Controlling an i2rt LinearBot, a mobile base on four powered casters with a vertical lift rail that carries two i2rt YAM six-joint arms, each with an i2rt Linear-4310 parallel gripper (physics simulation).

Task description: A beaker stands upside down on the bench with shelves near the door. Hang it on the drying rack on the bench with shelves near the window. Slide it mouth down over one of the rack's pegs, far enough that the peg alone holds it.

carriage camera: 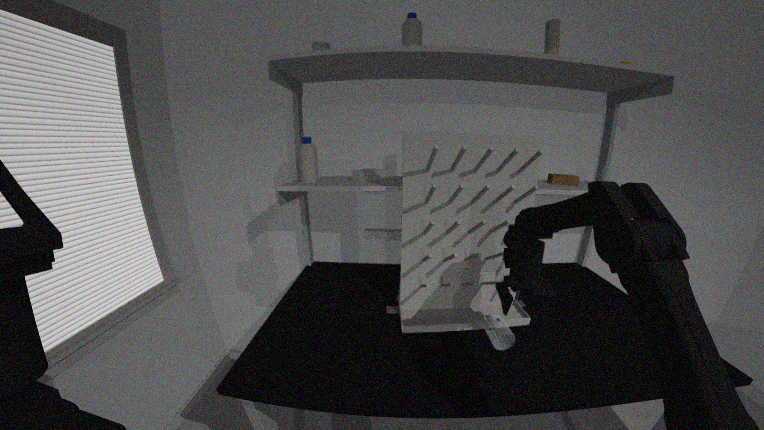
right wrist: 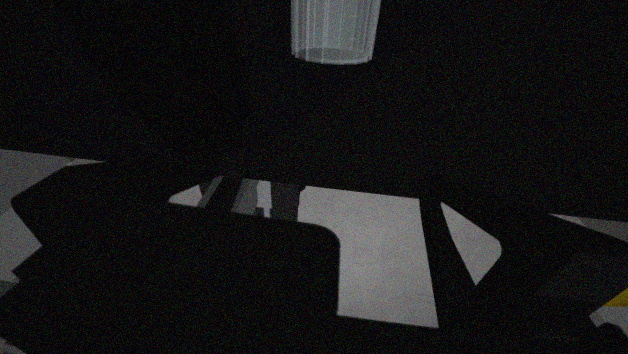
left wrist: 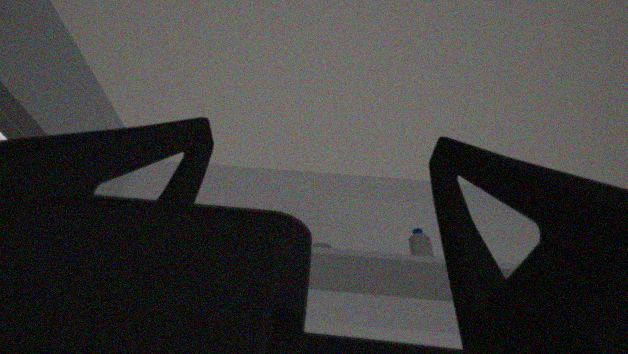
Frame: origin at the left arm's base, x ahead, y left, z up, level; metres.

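Seen in the pictures: left gripper, fingertip midpoint: (left wrist: 321, 141); right gripper, fingertip midpoint: (carriage camera: 521, 313) (right wrist: 333, 169).
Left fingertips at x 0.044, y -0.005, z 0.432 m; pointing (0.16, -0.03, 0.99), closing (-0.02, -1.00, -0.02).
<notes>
A point is followed by its place in that frame.
The clear beaker (carriage camera: 499, 332) @[y -0.674, x 0.475, z -0.101 m] (right wrist: 335, 30) @[y -0.693, x 0.488, z -0.097 m] is on the dark bench just in front of the drying rack's tray. It looks slanted in the carriage view, and its upper part is cut off in the right wrist view. The pale drying rack (carriage camera: 419, 141) @[y -0.426, x 0.665, z 0.438 m] stands on the bench with rows of pegs pointing forward. My right gripper (carriage camera: 514, 303) @[y -0.699, x 0.436, z 0.002 m] (right wrist: 333, 169) @[y -0.699, x 0.436, z 0.002 m] is open and empty, above the rack's right front corner, close to the beaker but apart from it. My left gripper (left wrist: 321, 141) @[y -0.005, x 0.044, z 0.433 m] is open and empty, raised at the left; part of its arm shows at the carriage view's left edge.
A long upper shelf (carriage camera: 459, 65) @[y -0.591, x 0.855, z 0.728 m] (left wrist: 380, 272) @[y -0.248, x 0.840, z 0.728 m] spans above the rack and carries a blue-capped bottle (carriage camera: 411, 33) @[y -0.413, x 0.846, z 0.837 m] (left wrist: 421, 245) @[y -0.406, x 0.848, z 0.843 m] and a tan cylinder (carriage camera: 552, 36) @[y -0.949, x 0.849, z 0.861 m]. The lower shelf (carriage camera: 342, 188) @[y -0.171, x 0.740, z 0.281 m] holds another blue-capped bottle (carriage camera: 308, 162) @[y -0.021, x 0.827, z 0.370 m]. An orange block (carriage camera: 564, 179) @[y -1.079, x 0.867, z 0.315 m] lies behind the right arm.
</notes>
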